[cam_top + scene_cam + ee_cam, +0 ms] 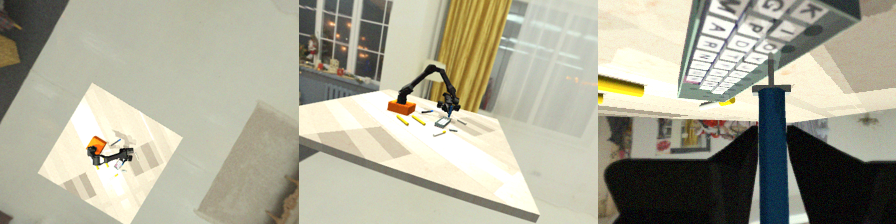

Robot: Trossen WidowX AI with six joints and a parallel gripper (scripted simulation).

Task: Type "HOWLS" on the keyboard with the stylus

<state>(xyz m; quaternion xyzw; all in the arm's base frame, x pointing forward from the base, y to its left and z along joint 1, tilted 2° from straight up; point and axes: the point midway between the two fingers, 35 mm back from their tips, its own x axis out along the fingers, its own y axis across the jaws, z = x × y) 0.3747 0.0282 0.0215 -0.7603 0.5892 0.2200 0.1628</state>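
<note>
The grey piece lies 14 cm to the right of my gripper tip, 7 cm below it and 5 cm ahead of it. Round my gripper tip: dark pen (17 cm to the left, 17 cm behind, 7 cm below); then blue stylus (1 cm below); then yellow-tipped pen (25 cm to the right, 7 cm below, 4 cm behind).
</note>
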